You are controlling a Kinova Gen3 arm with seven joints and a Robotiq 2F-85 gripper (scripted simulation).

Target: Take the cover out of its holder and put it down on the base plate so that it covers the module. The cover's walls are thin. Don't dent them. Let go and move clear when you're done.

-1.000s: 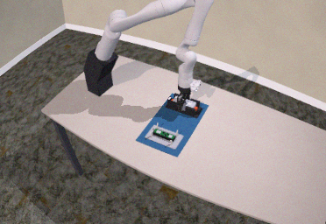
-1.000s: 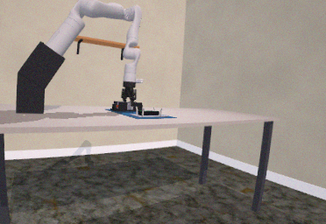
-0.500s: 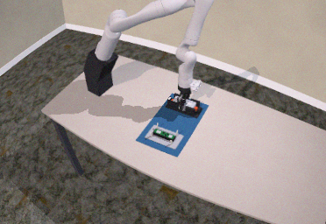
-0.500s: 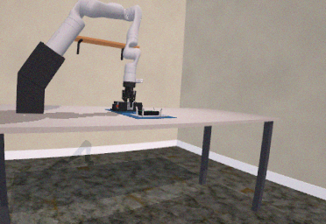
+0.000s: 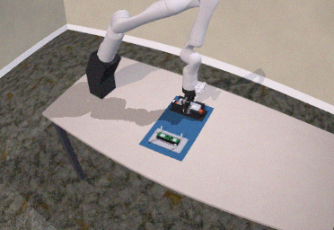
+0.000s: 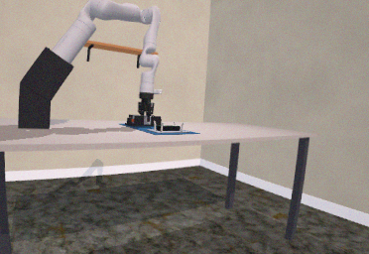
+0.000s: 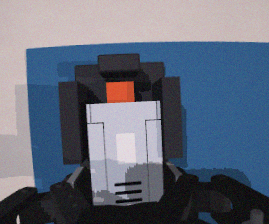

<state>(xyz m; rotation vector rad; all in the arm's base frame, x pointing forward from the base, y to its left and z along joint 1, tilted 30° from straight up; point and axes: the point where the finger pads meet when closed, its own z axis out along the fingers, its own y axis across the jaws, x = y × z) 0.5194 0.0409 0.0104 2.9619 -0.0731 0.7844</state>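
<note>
Right now the light grey cover is right at my hand.
</note>
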